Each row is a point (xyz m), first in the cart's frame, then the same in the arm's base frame.
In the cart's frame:
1: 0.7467 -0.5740 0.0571
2: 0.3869 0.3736 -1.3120
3: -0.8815 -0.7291 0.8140
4: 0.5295 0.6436 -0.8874
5: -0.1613 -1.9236 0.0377
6: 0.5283 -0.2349 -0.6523
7: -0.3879 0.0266 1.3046
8: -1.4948 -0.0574 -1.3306
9: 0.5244 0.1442 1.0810
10: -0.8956 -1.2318 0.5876
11: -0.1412 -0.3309 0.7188
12: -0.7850 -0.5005 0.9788
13: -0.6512 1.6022 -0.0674
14: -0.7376 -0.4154 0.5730
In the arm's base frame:
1: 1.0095 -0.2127 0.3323
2: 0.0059 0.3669 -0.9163
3: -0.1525 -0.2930 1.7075
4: 0.2590 0.7365 -0.6464
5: 0.3833 -1.5858 0.9395
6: 0.4837 -0.0619 -0.2733
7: 0.3709 0.5860 1.8015
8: -1.6454 -0.1771 -0.0771
9: 1.0951 0.7072 1.2041
10: -0.1763 -0.8343 1.6046
11: 0.4223 0.1192 1.2435
12: -0.0358 -0.0267 1.7723
13: -0.6422 1.7807 0.3942
14: -0.1633 -0.0350 1.3750

